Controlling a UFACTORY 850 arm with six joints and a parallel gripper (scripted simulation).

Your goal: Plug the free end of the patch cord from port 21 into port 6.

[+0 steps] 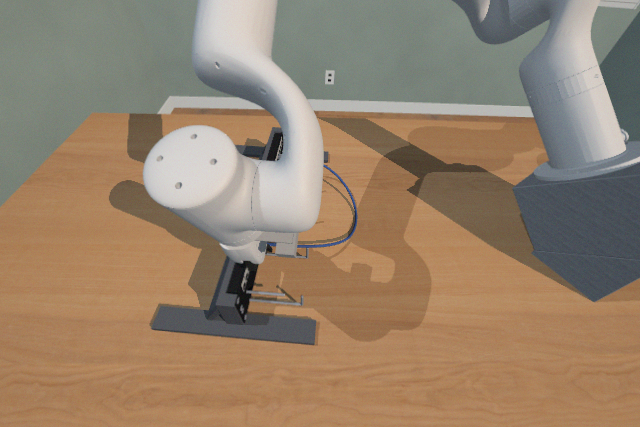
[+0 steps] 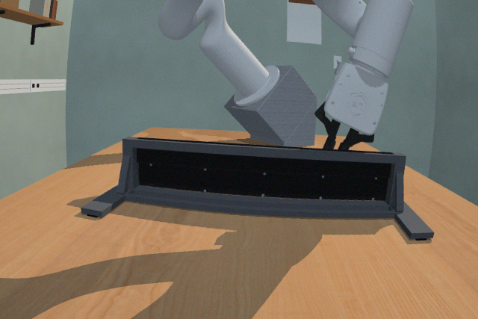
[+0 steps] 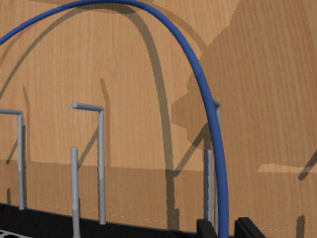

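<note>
Right now the clear plug is 10 mm ahead of my hand, 10 mm to the right of it and 10 mm below it.
</note>
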